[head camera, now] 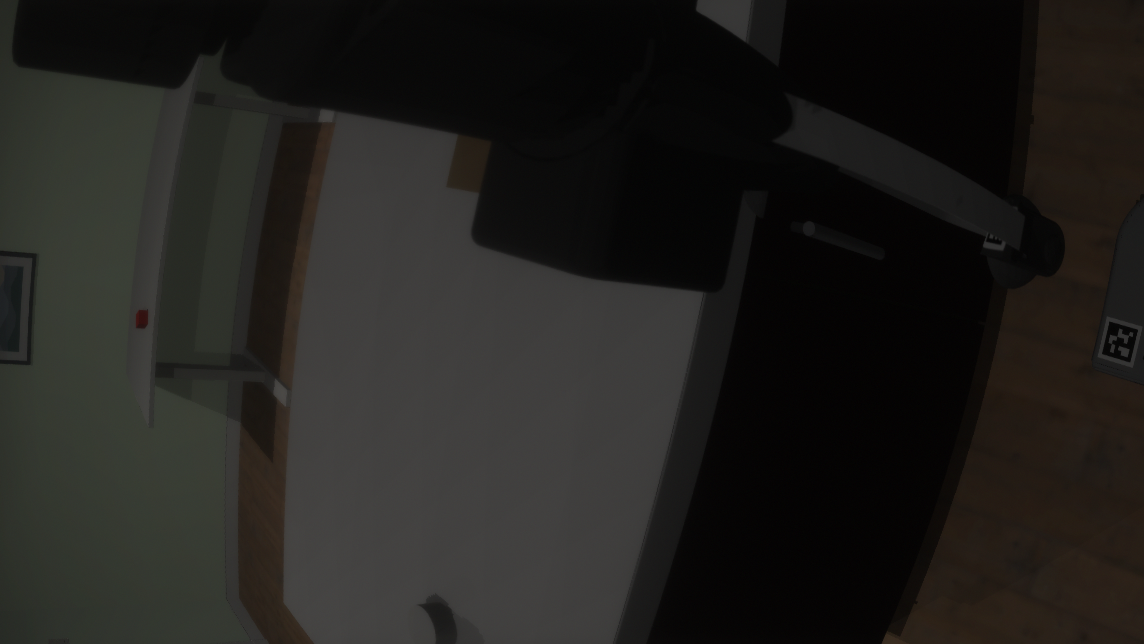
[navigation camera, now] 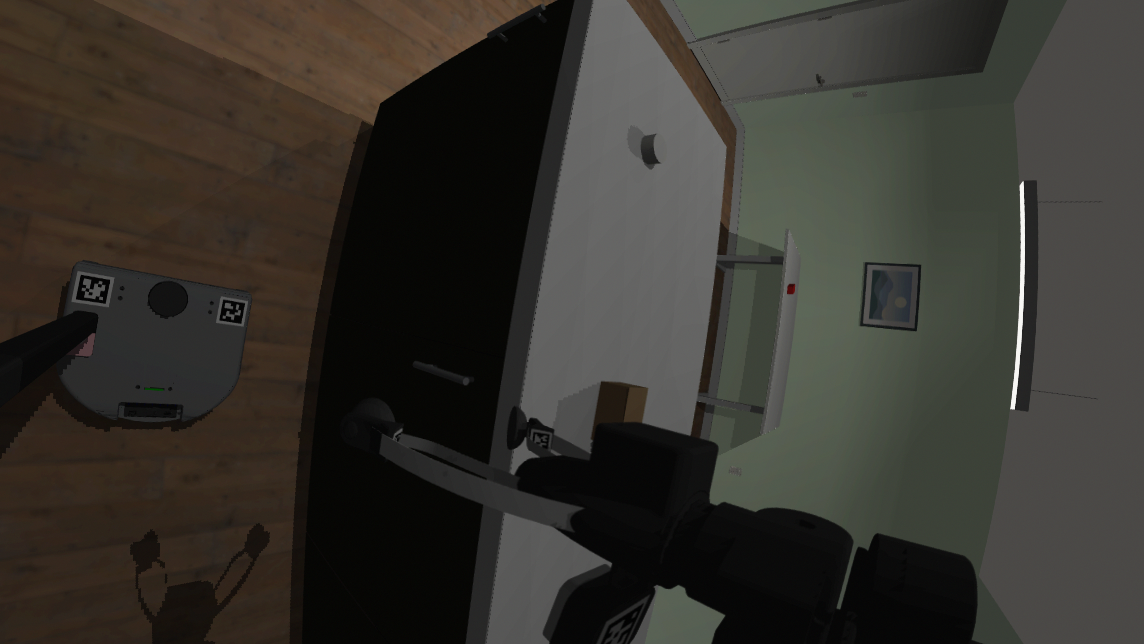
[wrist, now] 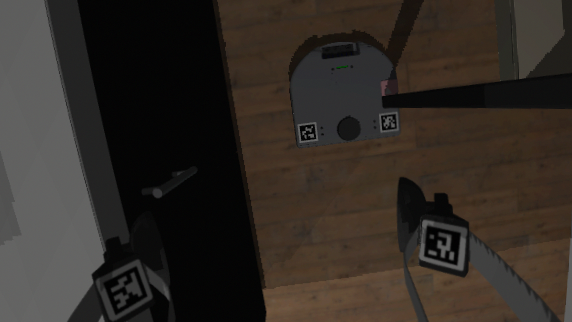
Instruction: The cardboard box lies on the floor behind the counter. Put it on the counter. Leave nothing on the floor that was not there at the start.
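Frame: origin at the robot's base, x right, y down, z ahead, level; metres.
Seen in the pictures: gripper, fingertip midpoint: (head camera: 899, 213) (navigation camera: 439, 421) (wrist: 280, 220); robot's base, link origin: (navigation camera: 168, 297) (wrist: 340, 125).
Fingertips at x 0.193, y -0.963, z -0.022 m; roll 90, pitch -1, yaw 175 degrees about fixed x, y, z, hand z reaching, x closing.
Observation:
Offsets run from my fingertips to a thing's top centre. "pt": to the spot under its first point. Level surfaces: height alone.
The brown cardboard box {dx +0.343, dy +0.003, dz -0.007 m} (head camera: 466, 166) (navigation camera: 620, 404) stands on the white counter top {dy +0.053 m} (head camera: 480, 400) (navigation camera: 616, 264) (wrist: 25, 100), partly hidden behind the gripper and wrist in the head and navigation views. It casts a shadow toward the counter's front edge. My gripper (navigation camera: 445, 424) (wrist: 280, 220) is open, its fingers wide apart with nothing between them. It is above the counter's front edge region, apart from the box, with one finger out past the edge over the dark front side. The box does not show in the wrist view.
My base (navigation camera: 184, 352) (wrist: 345, 95) stands on the wooden floor {dy +0.963 m} (navigation camera: 160, 192) (wrist: 325, 200) before the counter. A bar handle {pt dx +0.139, dy +0.206, dz +0.012 m} (head camera: 844, 241) (navigation camera: 442, 373) (wrist: 175, 183) sticks out from the counter's dark front. A small cylinder {dx +0.345, dy +0.029, dz +0.431 m} (navigation camera: 652, 149) stands on the counter. Behind it, a raised shelf (navigation camera: 780, 344) holds a red cube (head camera: 141, 319) (navigation camera: 790, 288).

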